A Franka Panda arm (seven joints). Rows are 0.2 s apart.
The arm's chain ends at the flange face. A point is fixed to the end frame.
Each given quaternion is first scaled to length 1.
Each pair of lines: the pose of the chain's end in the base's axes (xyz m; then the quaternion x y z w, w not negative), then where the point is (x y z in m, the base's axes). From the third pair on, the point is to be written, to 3 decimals.
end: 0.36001 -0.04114 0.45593 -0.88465 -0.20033 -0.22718 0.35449
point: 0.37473 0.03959 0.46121
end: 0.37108 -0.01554 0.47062 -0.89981 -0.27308 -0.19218 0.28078
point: 0.37653 0.06590 0.46066
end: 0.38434 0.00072 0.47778 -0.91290 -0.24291 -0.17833 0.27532
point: 0.394 0.082 0.466
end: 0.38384 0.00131 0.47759 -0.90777 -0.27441 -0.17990 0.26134
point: 0.389 0.082 0.464
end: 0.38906 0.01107 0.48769 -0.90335 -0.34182 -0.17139 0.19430
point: 0.387 0.089 0.462
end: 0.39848 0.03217 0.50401 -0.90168 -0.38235 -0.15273 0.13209
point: 0.393 0.106 0.468
